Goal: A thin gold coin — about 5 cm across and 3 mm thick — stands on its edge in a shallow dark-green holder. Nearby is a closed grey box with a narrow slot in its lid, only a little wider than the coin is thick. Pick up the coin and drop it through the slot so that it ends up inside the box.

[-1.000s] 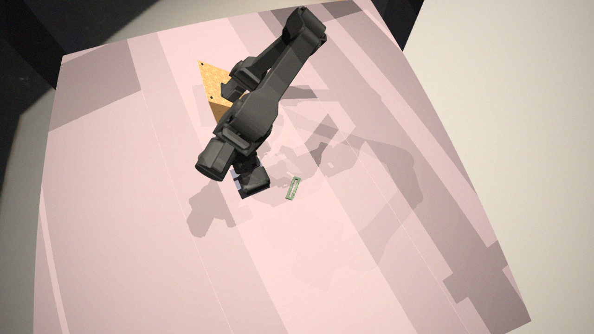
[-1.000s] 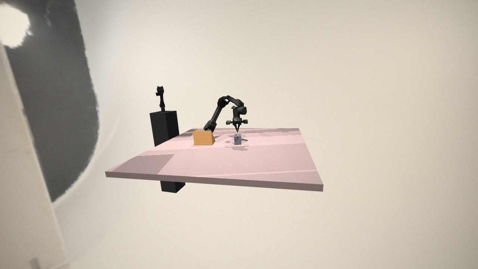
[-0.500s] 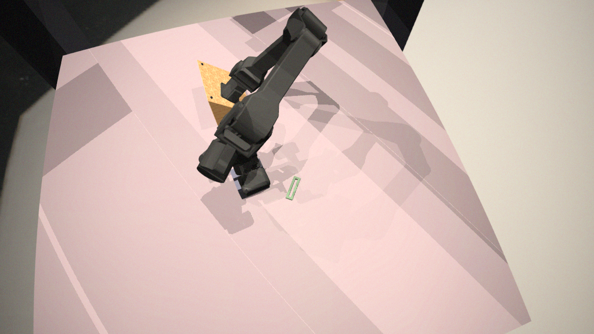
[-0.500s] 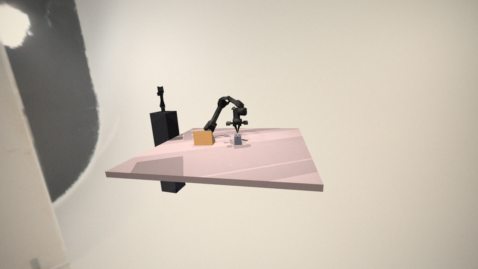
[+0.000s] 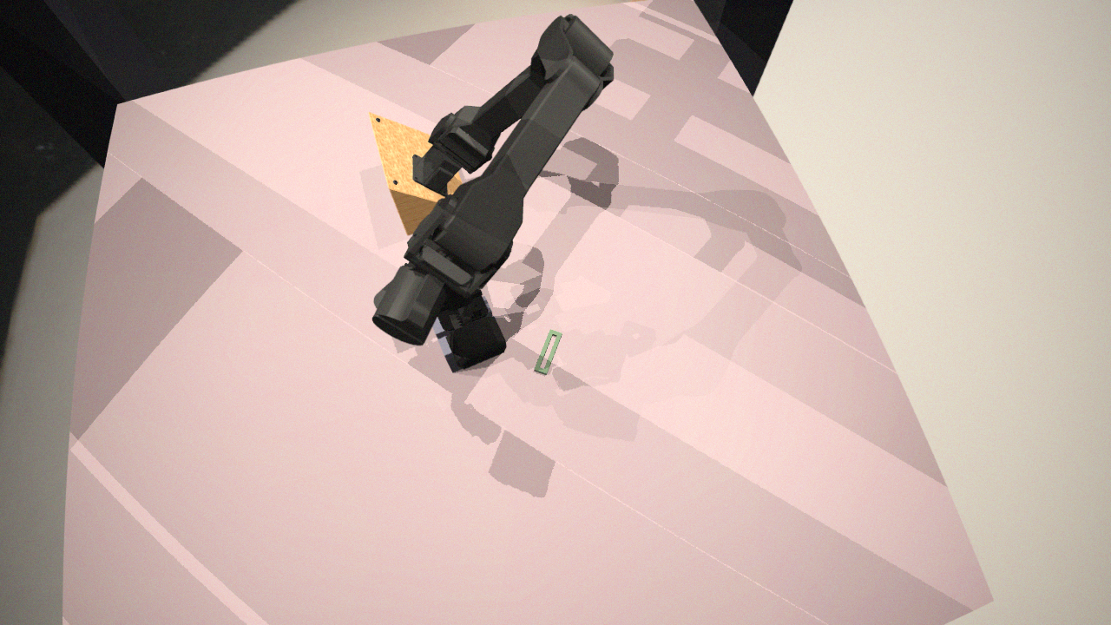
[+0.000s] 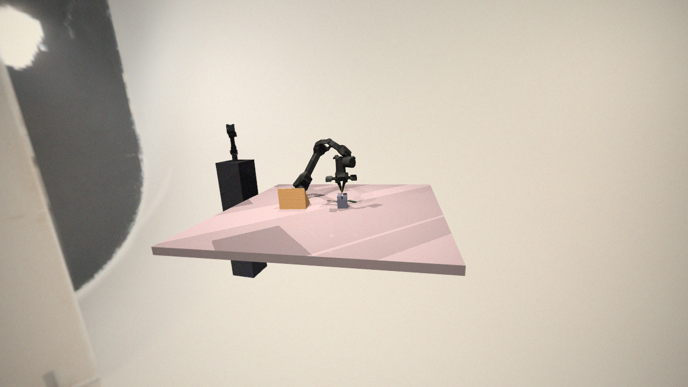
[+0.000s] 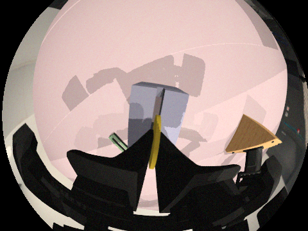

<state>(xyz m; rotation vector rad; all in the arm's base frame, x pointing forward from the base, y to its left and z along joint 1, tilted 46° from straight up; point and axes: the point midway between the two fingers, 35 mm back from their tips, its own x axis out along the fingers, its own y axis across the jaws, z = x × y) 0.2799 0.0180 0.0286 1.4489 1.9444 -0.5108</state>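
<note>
My gripper tip is 1 cm below the gold coin.
</note>
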